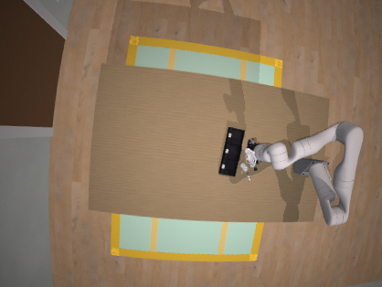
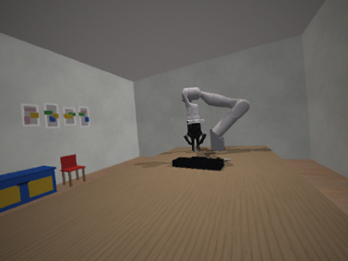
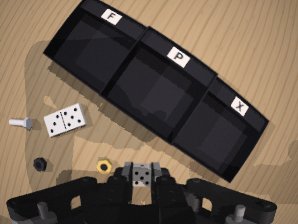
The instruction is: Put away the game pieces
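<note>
The white domino is 100 mm to the left of my hand and 70 mm below it. Round my hand: yellow ring 80 mm below, 30 mm to the left, 30 mm behind; white die 10 mm below; joined black bins 80 mm ahead, 60 mm below, 20 mm to the left.
</note>
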